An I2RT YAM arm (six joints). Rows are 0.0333 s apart.
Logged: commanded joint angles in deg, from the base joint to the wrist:
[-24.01 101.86 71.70 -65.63 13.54 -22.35]
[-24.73 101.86 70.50 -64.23 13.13 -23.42]
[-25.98 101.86 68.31 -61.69 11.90 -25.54]
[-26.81 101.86 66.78 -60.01 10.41 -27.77]
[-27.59 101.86 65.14 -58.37 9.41 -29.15]
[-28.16 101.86 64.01 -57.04 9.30 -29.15]
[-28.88 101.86 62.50 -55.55 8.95 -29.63]
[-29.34 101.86 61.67 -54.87 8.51 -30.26]
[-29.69 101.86 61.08 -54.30 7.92 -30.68]
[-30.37 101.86 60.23 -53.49 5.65 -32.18]
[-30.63 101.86 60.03 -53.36 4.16 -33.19]
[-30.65 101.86 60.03 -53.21 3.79 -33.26]
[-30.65 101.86 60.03 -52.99 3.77 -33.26]
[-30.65 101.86 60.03 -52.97 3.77 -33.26]
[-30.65 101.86 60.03 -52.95 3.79 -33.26]
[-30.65 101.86 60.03 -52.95 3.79 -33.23]
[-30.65 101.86 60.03 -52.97 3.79 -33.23]
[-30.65 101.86 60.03 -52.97 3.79 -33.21]
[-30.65 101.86 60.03 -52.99 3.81 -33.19]
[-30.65 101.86 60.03 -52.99 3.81 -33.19]
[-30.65 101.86 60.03 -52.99 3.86 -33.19]
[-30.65 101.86 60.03 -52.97 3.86 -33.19]
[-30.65 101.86 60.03 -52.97 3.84 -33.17]
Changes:
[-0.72 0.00 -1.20 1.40 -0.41 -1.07]
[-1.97 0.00 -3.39 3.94 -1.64 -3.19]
[-2.80 0.00 -4.92 5.62 -3.13 -5.42]
[-3.58 0.00 -6.56 7.26 -4.13 -6.80]
[-4.15 0.00 -7.69 8.59 -4.24 -6.80]
[-4.87 0.00 -9.20 10.08 -4.59 -7.28]
[-5.33 0.00 -10.03 10.76 -5.03 -7.91]
[-5.68 0.00 -10.62 11.33 -5.62 -8.33]
[-6.36 0.00 -11.47 12.14 -7.89 -9.83]
[-6.62 0.00 -11.67 12.27 -9.38 -10.84]
[-6.64 0.00 -11.67 12.42 -9.75 -10.91]
[-6.64 0.00 -11.67 12.64 -9.77 -10.91]
[-6.64 0.00 -11.67 12.66 -9.77 -10.91]
[-6.64 0.00 -11.67 12.68 -9.75 -10.91]
[-6.64 0.00 -11.67 12.68 -9.75 -10.88]
[-6.64 0.00 -11.67 12.66 -9.75 -10.88]
[-6.64 0.00 -11.67 12.66 -9.75 -10.86]
[-6.64 0.00 -11.67 12.64 -9.73 -10.84]
[-6.64 0.00 -11.67 12.64 -9.73 -10.84]
[-6.64 0.00 -11.67 12.64 -9.68 -10.84]
[-6.64 0.00 -11.67 12.66 -9.68 -10.84]
[-6.64 0.00 -11.67 12.66 -9.70 -10.82]

